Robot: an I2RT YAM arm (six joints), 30 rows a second.
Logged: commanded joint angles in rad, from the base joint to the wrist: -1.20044 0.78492 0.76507 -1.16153 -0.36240 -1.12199; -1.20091 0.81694 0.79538 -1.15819 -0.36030 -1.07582; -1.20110 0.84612 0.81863 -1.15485 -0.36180 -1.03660; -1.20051 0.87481 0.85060 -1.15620 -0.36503 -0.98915; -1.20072 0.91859 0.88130 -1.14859 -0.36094 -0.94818; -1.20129 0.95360 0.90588 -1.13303 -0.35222 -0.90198; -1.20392 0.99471 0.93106 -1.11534 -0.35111 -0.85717; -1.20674 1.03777 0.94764 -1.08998 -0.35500 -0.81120; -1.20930 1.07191 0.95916 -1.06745 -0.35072 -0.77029; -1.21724 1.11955 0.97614 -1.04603 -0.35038 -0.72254; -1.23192 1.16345 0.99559 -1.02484 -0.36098 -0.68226; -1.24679 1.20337 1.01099 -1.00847 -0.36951 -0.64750; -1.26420 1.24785 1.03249 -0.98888 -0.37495 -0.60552; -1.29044 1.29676 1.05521 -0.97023 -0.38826 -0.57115; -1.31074 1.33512 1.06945 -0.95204 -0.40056 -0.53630; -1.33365 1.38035 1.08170 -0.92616 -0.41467 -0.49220
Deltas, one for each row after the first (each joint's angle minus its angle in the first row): -0.00047 0.03202 0.03031 0.00334 0.00210 0.04617; -0.00066 0.06120 0.05356 0.00668 0.00060 0.08539; -0.00007 0.08989 0.08553 0.00533 -0.00263 0.13284; -0.00028 0.13367 0.11623 0.01294 0.00146 0.17381; -0.00085 0.16868 0.14081 0.02850 0.01018 0.22001; -0.00348 0.20979 0.16599 0.04619 0.01129 0.26482; -0.00630 0.25285 0.18257 0.07155 0.00740 0.31079; -0.00886 0.28699 0.19409 0.09408 0.01168 0.35170; -0.01680 0.33463 0.21107 0.11550 0.01202 0.39945; -0.03148 0.37853 0.23052 0.13669 0.00142 0.43973; -0.04635 0.41845 0.24592 0.15306 -0.00711 0.47449; -0.06376 0.46293 0.26742 0.17265 -0.01255 0.51647; -0.09000 0.51184 0.29014 0.19130 -0.02586 0.55084; -0.11030 0.55020 0.30438 0.20949 -0.03816 0.58569; -0.13321 0.59543 0.31663 0.23537 -0.05227 0.62979
